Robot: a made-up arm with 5 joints.
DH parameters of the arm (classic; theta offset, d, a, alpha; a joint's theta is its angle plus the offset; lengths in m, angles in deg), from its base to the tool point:
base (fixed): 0 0.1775 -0.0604 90
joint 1: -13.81 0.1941 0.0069 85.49
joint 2: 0 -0.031 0.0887 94.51
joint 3: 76.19 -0.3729 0.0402 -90
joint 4: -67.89 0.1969 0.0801 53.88
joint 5: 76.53 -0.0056 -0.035 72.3
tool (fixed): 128.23 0.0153 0 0
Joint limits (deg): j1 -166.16..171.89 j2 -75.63..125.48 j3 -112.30..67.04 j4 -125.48..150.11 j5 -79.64..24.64
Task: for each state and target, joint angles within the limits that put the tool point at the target. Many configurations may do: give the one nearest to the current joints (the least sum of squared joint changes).
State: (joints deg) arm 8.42 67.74 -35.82 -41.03 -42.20
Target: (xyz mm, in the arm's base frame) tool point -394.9 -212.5 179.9
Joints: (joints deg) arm -5.60 81.38 -29.17 -51.15 -46.10
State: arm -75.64 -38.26 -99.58 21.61 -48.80
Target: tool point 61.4 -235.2 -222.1
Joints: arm -47.04 -46.91 -112.30 28.37 -49.53
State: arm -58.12 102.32 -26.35 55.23 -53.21
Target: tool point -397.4 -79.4 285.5
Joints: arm -35.68 114.61 -25.73 57.77 -54.74
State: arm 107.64 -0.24 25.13 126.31 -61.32
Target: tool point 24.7 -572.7 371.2
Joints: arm 102.49 -35.89 2.38 138.06 -45.91
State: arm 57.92 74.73 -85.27 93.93 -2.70
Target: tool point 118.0 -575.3 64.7
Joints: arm 112.22 47.49 -62.30 80.80 -1.37
